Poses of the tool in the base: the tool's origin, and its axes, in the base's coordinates. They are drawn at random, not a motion.
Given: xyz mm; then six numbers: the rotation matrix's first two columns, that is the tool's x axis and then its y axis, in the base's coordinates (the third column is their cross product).
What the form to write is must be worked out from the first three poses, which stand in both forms.
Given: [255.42, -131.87, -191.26, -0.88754, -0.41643, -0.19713, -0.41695, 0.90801, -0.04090]
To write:
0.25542, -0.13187, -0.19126
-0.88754, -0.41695, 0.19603
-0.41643, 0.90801, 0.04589
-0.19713, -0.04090, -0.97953

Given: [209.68, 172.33, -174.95, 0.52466, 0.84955, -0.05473, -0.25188, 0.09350, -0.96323]
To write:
0.20968, 0.17233, -0.17495
0.52466, -0.25188, -0.81319
0.84955, 0.09350, 0.51915
-0.05473, -0.96323, 0.26304

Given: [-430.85, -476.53, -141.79, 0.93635, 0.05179, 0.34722, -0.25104, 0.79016, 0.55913]
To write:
-0.43085, -0.47653, -0.14179
0.93635, -0.25104, -0.24540
0.05179, 0.79016, -0.61071
0.34722, 0.55913, 0.75287

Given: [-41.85, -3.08, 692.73, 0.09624, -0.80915, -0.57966, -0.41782, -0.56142, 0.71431]
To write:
-0.04185, -0.00308, 0.69273
0.09624, -0.41782, -0.90342
-0.80915, -0.56142, 0.17345
-0.57966, 0.71431, -0.39211

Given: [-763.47, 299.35, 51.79, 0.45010, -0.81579, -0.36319, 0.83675, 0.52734, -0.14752]
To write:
-0.76347, 0.29935, 0.05179
0.45010, 0.83675, 0.31187
-0.81579, 0.52734, -0.23750
-0.36319, -0.14752, 0.91997

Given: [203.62, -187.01, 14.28, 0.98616, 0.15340, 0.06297, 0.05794, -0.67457, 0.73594]
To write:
0.20362, -0.18701, 0.01428
0.98616, 0.05794, 0.15537
0.15340, -0.67457, -0.72211
0.06297, 0.73594, -0.67412

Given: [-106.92, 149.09, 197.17, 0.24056, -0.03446, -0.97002, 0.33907, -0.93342, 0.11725]
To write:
-0.10692, 0.14909, 0.19717
0.24056, 0.33907, -0.90948
-0.03446, -0.93342, -0.35711
-0.97002, 0.11725, -0.21286

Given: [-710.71, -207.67, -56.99, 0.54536, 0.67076, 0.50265, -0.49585, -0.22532, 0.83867]
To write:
-0.71071, -0.20767, -0.05699
0.54536, -0.49585, 0.67580
0.67076, -0.22532, -0.70662
0.50265, 0.83867, 0.20972

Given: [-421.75, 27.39, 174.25, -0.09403, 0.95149, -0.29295, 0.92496, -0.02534, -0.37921]
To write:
-0.42175, 0.02739, 0.17425
-0.09403, 0.92496, -0.36824
0.95149, -0.02534, -0.30662
-0.29295, -0.37921, -0.87771

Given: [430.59, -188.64, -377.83, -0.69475, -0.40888, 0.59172, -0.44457, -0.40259, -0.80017]
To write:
0.43059, -0.18864, -0.37783
-0.69475, -0.44457, 0.56539
-0.40888, -0.40259, -0.81898
0.59172, -0.80017, 0.09792

